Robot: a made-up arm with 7 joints.
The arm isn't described. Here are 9 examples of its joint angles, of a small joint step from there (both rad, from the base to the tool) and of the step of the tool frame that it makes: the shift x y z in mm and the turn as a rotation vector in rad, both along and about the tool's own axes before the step.
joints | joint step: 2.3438 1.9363 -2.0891 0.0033 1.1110 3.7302 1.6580 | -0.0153 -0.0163 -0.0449 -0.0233 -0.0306 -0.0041 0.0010
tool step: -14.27 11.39 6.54 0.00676 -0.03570 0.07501
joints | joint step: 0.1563 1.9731 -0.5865 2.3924 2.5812 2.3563 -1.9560 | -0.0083 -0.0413 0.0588 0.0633 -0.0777 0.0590 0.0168
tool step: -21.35 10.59 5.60 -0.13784 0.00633 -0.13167
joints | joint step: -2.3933 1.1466 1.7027 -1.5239 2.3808 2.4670 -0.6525 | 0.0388 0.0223 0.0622 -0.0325 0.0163 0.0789 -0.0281
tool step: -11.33 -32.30 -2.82 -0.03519 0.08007 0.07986
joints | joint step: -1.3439 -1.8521 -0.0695 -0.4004 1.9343 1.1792 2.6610 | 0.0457 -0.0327 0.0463 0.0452 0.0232 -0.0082 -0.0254
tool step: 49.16 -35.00 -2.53 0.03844 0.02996 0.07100
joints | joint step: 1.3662 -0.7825 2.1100 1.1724 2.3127 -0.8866 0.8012 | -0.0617 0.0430 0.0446 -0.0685 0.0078 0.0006 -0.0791
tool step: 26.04 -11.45 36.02 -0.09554 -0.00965 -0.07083
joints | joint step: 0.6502 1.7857 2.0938 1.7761 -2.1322 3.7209 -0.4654 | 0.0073 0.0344 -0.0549 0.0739 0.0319 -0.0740 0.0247
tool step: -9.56 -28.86 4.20 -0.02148 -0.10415 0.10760
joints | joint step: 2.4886 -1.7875 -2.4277 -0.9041 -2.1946 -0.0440 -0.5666 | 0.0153 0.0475 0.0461 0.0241 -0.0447 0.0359 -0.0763
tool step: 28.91 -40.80 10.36 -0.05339 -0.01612 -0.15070
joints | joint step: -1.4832 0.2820 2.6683 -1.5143 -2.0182 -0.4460 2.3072 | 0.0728 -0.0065 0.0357 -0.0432 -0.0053 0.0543 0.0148
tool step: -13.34 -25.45 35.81 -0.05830 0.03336 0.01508
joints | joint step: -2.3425 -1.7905 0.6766 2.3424 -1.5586 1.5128 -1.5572 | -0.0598 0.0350 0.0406 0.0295 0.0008 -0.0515 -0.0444
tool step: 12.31 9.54 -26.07 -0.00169 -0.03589 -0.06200
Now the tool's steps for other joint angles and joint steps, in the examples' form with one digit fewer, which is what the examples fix.
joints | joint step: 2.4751 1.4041 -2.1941 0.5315 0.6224 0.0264 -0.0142 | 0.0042 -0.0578 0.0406 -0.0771 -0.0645 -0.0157 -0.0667
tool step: -3.0 -76.6 -23.2 -0.0512 0.0350 -0.1797
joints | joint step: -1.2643 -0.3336 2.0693 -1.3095 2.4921 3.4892 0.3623 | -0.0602 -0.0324 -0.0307 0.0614 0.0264 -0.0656 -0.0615
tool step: 5.3 12.5 6.2 0.0095 -0.0979 -0.1317
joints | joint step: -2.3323 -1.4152 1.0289 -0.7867 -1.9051 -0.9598 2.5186 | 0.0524 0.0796 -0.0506 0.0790 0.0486 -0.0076 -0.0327
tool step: 40.3 43.6 -49.6 0.0574 -0.0933 -0.1274
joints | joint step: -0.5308 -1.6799 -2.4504 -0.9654 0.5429 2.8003 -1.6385 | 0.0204 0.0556 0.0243 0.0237 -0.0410 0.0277 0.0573
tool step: -37.9 11.9 -2.6 -0.0076 0.0439 -0.0298
